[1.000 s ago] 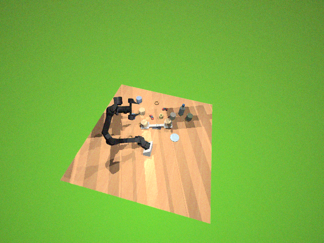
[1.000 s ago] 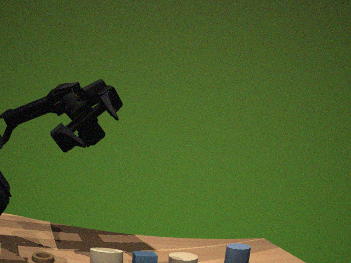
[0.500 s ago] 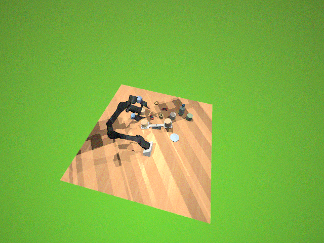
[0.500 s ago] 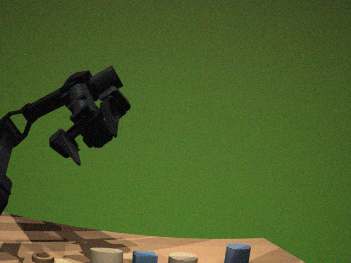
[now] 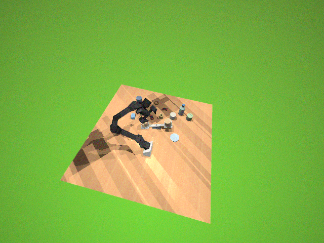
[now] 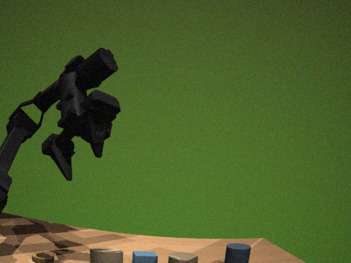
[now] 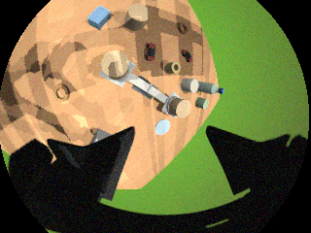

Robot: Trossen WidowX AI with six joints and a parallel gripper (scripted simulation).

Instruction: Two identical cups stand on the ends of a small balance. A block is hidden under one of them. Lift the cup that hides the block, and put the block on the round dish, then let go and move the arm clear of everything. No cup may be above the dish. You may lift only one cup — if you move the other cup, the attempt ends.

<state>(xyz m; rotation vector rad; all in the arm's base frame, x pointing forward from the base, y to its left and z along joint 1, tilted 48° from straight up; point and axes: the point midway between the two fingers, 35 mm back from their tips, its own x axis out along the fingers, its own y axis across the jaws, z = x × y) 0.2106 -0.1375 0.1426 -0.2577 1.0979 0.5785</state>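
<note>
Right now my gripper tip is 50 mm short of the grey block, 90 mm to the right of it and 220 mm above it. From my gripper tip the other things lie so: grey balance (70 mm ahead, 40 mm to the right, 220 mm below); pale blue round dish (40 mm behind, 260 mm to the right, 260 mm below); tan holed cylinder (210 mm ahead, 70 mm to the right, 240 mm below).
</note>
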